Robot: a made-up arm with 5 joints.
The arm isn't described. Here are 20 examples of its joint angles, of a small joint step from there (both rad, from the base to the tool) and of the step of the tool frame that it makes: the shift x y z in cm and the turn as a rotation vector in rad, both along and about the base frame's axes.
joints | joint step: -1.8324 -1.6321 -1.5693 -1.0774 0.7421 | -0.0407 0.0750 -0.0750 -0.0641 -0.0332
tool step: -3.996 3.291 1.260 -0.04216 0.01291 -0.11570
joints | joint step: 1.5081 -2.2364 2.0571 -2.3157 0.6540 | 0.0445 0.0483 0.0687 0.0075 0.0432
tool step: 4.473 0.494 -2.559 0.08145 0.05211 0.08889
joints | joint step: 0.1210 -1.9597 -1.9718 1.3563 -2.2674 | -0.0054 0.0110 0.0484 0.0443 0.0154
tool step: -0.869 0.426 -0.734 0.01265 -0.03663 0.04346
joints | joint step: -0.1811 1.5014 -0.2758 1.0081 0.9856 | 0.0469 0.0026 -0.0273 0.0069 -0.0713
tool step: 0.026 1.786 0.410 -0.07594 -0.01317 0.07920
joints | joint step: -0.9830 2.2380 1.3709 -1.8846 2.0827 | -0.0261 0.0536 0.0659 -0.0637 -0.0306
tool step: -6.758 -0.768 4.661 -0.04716 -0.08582 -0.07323
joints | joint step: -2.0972 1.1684 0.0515 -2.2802 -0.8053 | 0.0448 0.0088 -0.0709 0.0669 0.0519
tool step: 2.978 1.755 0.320 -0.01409 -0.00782 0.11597
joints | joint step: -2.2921 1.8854 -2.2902 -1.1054 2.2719 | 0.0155 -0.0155 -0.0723 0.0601 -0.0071
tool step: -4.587 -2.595 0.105 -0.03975 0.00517 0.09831
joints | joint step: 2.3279 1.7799 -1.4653 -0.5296 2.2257 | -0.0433 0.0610 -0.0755 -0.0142 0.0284
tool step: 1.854 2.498 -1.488 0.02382 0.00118 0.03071
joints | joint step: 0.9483 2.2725 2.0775 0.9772 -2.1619 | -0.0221 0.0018 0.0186 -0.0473 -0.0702
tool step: 1.566 -1.148 -0.450 -0.00238 0.02736 -0.02899
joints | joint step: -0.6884 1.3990 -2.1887 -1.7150 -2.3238 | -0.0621 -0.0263 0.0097 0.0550 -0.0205
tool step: -3.356 3.151 -0.404 0.00741 -0.05364 -0.07960
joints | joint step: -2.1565 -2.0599 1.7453 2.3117 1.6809 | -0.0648 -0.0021 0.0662 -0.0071 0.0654
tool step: 0.383 0.284 -0.577 -0.08180 0.00377 -0.01342
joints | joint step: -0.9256 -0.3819 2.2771 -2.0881 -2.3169 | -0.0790 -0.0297 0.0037 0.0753 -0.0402
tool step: -7.091 3.933 -1.260 0.07811 0.09359 -0.14678
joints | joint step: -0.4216 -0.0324 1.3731 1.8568 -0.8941 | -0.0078 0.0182 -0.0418 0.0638 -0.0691
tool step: 0.757 0.218 1.616 0.08466 0.08410 0.02005
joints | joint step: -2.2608 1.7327 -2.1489 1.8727 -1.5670 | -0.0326 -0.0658 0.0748 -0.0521 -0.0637
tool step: 1.538 1.661 -1.273 0.03238 -0.04807 -0.10601
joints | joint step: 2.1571 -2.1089 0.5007 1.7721 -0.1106 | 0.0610 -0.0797 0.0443 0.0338 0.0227
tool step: 0.842 -0.765 1.811 -0.08822 -0.02299 0.09282
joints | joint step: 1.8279 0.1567 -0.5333 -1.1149 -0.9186 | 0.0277 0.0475 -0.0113 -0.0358 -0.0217
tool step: -0.179 -0.845 0.685 0.03524 0.02358 0.01782
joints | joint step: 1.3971 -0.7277 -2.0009 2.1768 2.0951 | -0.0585 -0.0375 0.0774 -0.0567 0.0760
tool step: -0.436 -4.495 -0.645 -0.16134 0.01038 0.03132
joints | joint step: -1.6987 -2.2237 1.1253 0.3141 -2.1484 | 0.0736 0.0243 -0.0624 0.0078 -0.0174
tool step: 1.920 -0.335 -1.360 0.00066 0.02808 0.01666
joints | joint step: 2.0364 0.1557 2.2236 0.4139 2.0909 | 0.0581 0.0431 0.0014 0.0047 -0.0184
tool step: -1.587 2.455 -0.553 0.02127 0.01272 0.04403
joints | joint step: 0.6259 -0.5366 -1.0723 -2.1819 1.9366 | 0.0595 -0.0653 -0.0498 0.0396 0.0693
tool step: 2.004 2.134 -0.575 -0.02845 0.09382 0.02119
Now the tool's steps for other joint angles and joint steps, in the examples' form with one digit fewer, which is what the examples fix.
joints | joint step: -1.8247 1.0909 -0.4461 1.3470 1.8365 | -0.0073 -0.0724 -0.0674 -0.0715 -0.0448
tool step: -0.30 1.01 -1.67 0.0682 -0.0737 0.0396
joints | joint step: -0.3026 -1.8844 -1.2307 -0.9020 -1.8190 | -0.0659 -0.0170 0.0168 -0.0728 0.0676
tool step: -3.58 -2.42 -2.48 0.0111 0.1539 -0.0347
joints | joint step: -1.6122 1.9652 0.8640 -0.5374 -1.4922 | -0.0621 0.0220 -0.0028 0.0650 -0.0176
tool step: -4.13 -0.98 -0.43 0.0443 0.0474 -0.0807
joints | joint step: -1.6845 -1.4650 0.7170 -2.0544 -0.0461 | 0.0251 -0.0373 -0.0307 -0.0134 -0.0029
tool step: 0.25 -0.62 1.15 0.0309 0.0022 -0.0062
